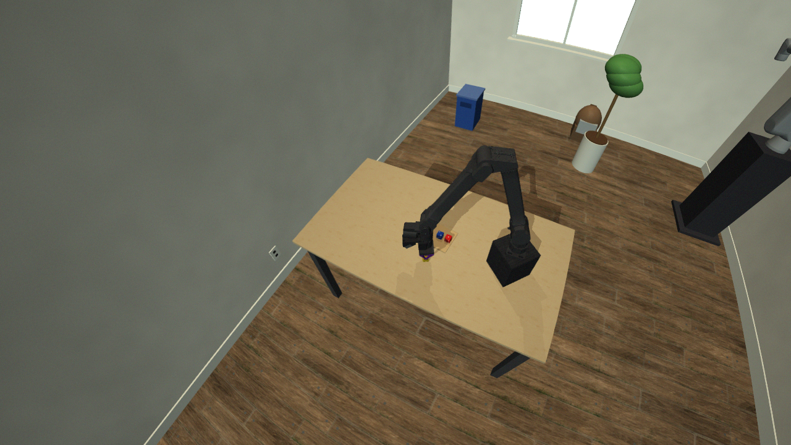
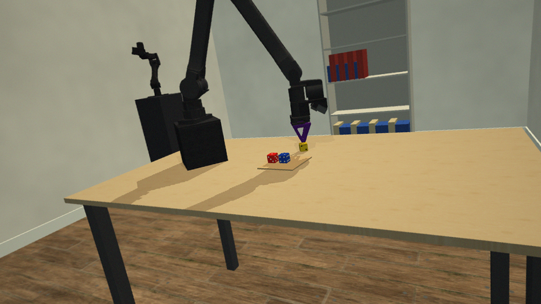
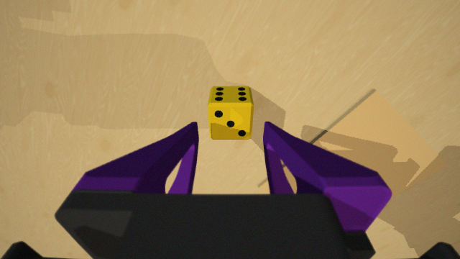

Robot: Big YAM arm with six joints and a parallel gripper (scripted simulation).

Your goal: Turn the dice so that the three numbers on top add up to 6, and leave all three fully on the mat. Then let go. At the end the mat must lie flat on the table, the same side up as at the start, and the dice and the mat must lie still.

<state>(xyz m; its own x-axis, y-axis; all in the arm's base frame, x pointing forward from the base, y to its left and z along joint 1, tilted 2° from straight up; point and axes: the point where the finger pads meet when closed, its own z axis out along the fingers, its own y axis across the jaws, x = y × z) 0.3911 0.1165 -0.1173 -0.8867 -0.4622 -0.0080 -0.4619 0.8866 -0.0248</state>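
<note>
The yellow die lies 3 cm below my hand. Also, from my hand: blue die 15 cm to the right, 3 cm below, 2 cm behind; red die 15 cm to the right, 6 cm behind, 3 cm below; tan mat 15 cm to the right, 4 cm below, 2 cm behind.
</note>
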